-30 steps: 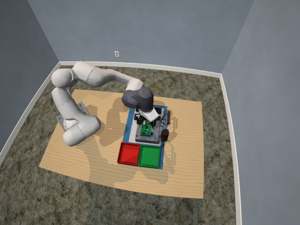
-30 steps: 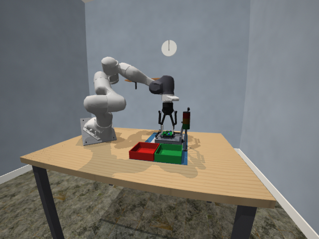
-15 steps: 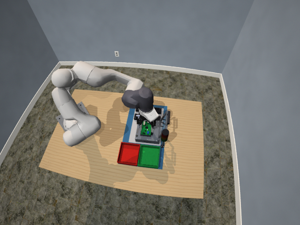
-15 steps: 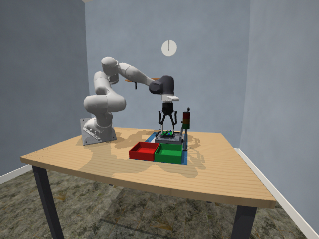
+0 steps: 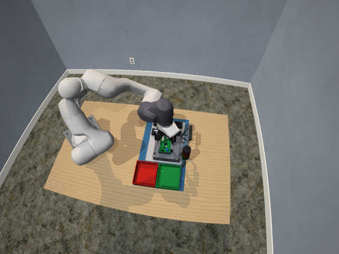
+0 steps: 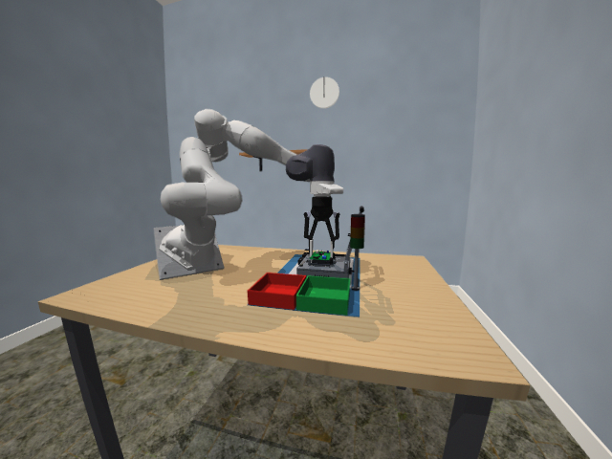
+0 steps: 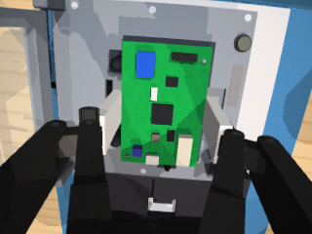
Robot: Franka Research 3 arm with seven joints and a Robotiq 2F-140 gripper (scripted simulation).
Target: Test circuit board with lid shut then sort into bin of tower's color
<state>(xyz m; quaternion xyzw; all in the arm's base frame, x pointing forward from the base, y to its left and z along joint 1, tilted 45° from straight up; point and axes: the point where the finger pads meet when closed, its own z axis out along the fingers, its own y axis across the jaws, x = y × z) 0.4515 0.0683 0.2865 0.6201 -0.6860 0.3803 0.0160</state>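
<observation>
Now: hand 20 mm above the green circuit board. The rest, counted from my hand: tester plate 40 mm below, 10 mm to the left, 10 mm ahead; then clear lid 120 mm ahead, 70 mm above, 30 mm to the right; then green bin 200 mm to the right, 90 mm below, 10 mm behind.
</observation>
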